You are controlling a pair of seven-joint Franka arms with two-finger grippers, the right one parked.
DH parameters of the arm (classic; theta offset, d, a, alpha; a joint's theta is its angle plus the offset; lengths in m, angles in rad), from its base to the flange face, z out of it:
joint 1: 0 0.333 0 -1.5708
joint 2: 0 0 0 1.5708
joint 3: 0 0.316 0.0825 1.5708
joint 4: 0 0 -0.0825 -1.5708
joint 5: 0 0.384 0 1.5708
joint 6: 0 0 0.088 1.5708
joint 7: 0 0.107 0 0
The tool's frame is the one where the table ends.
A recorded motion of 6 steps. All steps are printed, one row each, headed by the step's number.
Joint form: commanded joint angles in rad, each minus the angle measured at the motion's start. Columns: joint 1, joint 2, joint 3, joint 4, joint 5, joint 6, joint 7.
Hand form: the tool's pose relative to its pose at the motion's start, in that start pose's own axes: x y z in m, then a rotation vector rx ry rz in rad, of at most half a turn. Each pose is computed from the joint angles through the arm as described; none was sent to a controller.
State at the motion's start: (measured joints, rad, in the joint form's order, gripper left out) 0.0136 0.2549 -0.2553 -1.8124 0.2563 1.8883 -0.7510
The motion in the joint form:
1: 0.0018 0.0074 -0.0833 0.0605 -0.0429 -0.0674 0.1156
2: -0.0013 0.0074 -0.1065 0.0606 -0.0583 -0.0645 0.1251
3: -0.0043 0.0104 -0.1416 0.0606 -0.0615 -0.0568 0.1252
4: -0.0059 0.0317 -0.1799 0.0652 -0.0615 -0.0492 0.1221
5: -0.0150 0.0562 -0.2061 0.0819 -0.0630 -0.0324 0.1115
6: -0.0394 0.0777 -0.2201 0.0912 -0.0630 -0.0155 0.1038
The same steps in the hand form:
1: -0.0244 0.0337 -0.0294 -0.0372 -0.0265 0.1707
2: -0.0349 0.0457 -0.0334 -0.0549 -0.0304 0.2018
3: -0.0491 0.0622 -0.0378 -0.0682 -0.0246 0.2385
4: -0.0621 0.0816 -0.0347 -0.0781 -0.0311 0.2766
5: -0.0712 0.1005 -0.0356 -0.1004 -0.0273 0.2994
6: -0.0842 0.1202 -0.0342 -0.1146 -0.0241 0.3295

